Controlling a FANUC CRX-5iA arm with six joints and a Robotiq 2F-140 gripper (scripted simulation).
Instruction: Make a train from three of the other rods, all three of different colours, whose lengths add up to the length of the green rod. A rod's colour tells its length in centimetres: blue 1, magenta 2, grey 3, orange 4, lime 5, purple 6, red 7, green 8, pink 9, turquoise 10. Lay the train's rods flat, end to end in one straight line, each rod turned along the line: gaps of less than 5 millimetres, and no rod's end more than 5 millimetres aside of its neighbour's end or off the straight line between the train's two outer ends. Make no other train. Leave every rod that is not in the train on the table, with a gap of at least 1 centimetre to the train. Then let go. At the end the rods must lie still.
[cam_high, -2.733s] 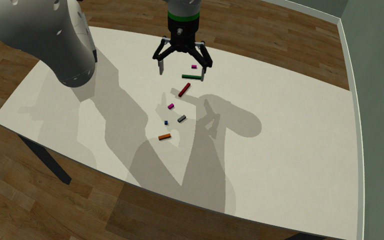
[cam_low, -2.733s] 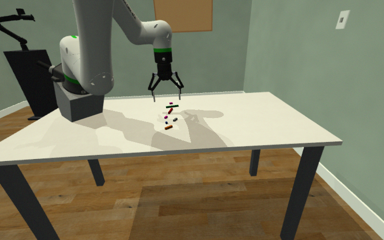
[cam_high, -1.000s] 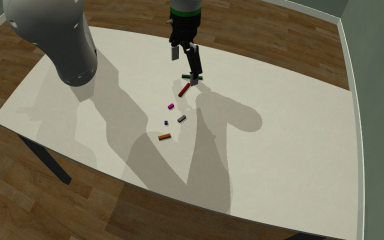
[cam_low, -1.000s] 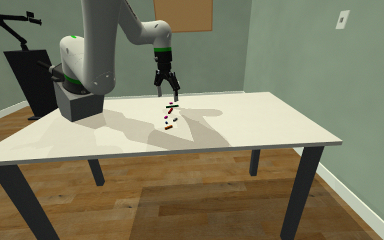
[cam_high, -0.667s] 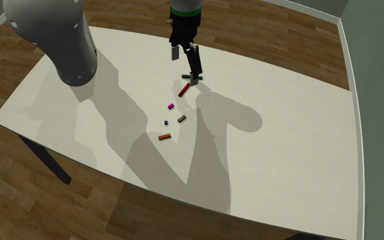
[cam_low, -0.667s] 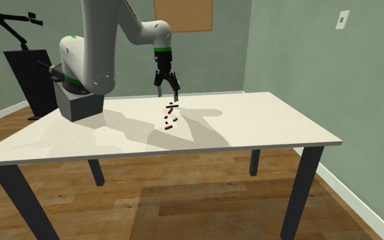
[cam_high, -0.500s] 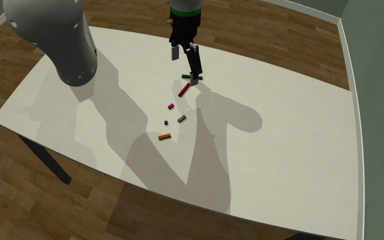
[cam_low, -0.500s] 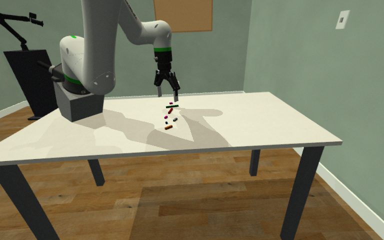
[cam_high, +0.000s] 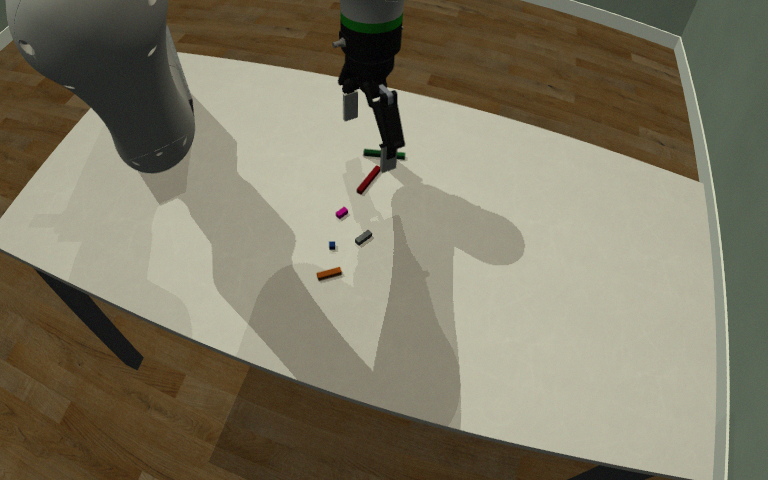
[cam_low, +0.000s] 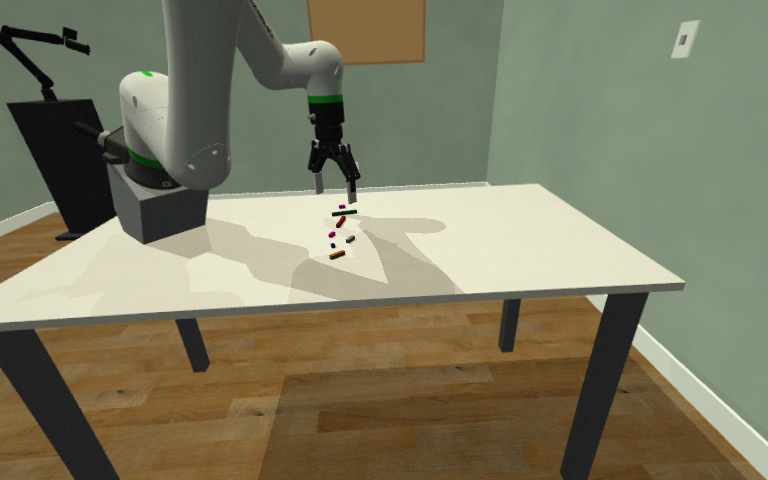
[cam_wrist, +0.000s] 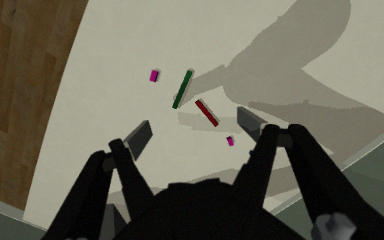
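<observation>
My hand is 19 cm to the left of the small blue rod, 8 cm above it and 2 cm short of it. Round my hand: grey rod: 15 cm to the right, 8 cm below, 6 cm ahead; green rod: 8 cm below, 4 cm to the left, 2 cm ahead; red rod: 8 cm below, 3 cm to the right, 2 cm ahead.
</observation>
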